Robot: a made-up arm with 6 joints.
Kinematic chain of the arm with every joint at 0, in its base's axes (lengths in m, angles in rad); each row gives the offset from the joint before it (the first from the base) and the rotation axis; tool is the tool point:
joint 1: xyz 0 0 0.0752 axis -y
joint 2: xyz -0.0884 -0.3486 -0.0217 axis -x
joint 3: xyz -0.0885 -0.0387 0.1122 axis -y
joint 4: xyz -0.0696 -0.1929 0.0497 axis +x
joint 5: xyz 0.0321 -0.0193 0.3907 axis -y
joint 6: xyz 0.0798 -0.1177 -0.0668 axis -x
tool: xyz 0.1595 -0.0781 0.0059
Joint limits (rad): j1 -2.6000..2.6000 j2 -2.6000..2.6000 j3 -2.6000..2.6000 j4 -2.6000..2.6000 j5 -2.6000..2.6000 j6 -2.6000..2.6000
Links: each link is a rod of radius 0.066 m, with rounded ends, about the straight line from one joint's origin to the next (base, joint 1, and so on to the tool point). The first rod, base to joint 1, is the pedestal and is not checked.
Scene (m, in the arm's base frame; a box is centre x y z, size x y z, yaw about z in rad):
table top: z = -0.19
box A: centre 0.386 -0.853 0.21 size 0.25 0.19 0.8 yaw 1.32
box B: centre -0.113 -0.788 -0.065 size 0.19 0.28 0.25 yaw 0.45
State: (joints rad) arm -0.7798 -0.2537 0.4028 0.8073 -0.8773 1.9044
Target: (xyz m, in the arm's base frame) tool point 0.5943 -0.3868 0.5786
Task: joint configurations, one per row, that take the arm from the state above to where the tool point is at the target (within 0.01 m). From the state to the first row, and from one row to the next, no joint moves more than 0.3 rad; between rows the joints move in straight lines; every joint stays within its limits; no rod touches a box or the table.
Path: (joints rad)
1: -0.6999 -0.3031 0.5152 0.5350 -0.8069 1.9628
2: -0.6199 -0.3525 0.6277 0.2628 -0.7364 2.0213
3: -0.5400 -0.4019 0.7401 -0.0095 -0.6660 2.0797
4: -0.4601 -0.4513 0.8526 -0.2817 -0.5956 2.1381
5: -0.3802 -0.5007 0.9650 -0.5540 -0.5252 2.1965
6: -0.3002 -0.5501 1.0775 -0.8262 -0.4547 2.2550
7: -0.4768 -0.2994 0.9811 -0.5747 -0.3265 2.1588
8: -0.6533 -0.0488 0.8846 -0.3231 -0.1982 2.0626
9: -0.8299 0.2018 0.7882 -0.0715 -0.0699 1.9664
10: -1.0064 0.4524 0.6918 0.1800 0.0583 1.8703
11: -1.1829 0.7030 0.5954 0.4316 0.1866 1.7741

